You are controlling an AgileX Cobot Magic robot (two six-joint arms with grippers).
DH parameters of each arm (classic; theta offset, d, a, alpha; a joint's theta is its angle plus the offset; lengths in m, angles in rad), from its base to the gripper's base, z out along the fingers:
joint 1: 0 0.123 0 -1.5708
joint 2: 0.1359 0 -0.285 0
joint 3: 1.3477 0 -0.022 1.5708
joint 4: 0 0.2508 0 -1.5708
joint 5: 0 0 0.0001 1.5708
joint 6: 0 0.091 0 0
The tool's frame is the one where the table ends.
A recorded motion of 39 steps. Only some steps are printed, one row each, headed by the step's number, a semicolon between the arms.
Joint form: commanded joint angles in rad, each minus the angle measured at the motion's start. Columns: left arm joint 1, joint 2, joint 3, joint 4, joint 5, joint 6; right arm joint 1, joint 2, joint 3, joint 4, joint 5, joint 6.
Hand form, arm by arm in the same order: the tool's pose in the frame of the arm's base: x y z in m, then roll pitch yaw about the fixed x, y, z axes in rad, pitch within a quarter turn. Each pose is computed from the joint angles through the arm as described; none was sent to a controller.
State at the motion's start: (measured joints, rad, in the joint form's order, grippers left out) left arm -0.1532 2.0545 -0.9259 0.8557 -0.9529 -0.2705; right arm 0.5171 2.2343 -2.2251 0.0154 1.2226 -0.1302
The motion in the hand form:
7: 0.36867 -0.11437 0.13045 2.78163 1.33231 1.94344; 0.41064 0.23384 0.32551 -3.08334 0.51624 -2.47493
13: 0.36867 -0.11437 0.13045 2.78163 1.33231 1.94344; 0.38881 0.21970 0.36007 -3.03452 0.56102 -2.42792
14: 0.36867 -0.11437 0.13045 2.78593 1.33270 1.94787; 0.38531 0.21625 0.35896 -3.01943 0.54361 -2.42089
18: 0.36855 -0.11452 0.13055 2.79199 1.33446 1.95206; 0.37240 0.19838 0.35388 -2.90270 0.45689 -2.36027
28: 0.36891 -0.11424 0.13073 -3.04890 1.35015 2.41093; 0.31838 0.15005 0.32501 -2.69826 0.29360 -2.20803
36: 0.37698 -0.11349 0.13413 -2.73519 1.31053 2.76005; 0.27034 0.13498 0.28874 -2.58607 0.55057 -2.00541
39: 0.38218 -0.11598 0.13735 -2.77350 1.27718 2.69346; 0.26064 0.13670 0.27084 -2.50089 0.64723 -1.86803
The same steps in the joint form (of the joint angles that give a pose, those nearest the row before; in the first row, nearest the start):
7: -0.0042 0.0000 -0.0068 -0.0156 0.0011 -0.0448; -0.0028 -0.0976 0.0064 0.0029 -0.0015 -0.0085
13: -0.0042 0.0000 -0.0068 -0.0156 0.0011 -0.0448; -0.0028 -0.2133 0.0709 -0.0154 -0.0015 -0.0383
14: -0.0042 0.0000 -0.0068 -0.0156 0.0011 -0.0459; -0.0028 -0.2330 0.1051 -0.0304 -0.0015 -0.0410
18: -0.0043 0.0000 -0.0068 -0.0138 -0.0008 -0.0485; -0.0028 -0.3109 0.2415 -0.1383 -0.0015 -0.0682
28: -0.0042 0.0000 -0.0068 -0.0205 -0.0008 -0.1488; -0.0028 -0.5811 0.7367 -0.3466 -0.1515 -0.1252
36: -0.0042 0.0000 -0.0405 -0.0203 0.0490 -0.2588; -0.0028 -0.8172 1.1958 -0.3465 -0.6735 -0.1125
39: -0.0043 0.0000 -0.0803 0.0592 0.0927 -0.3286; -0.0028 -0.8497 1.3324 -0.3524 -0.9127 -0.1324

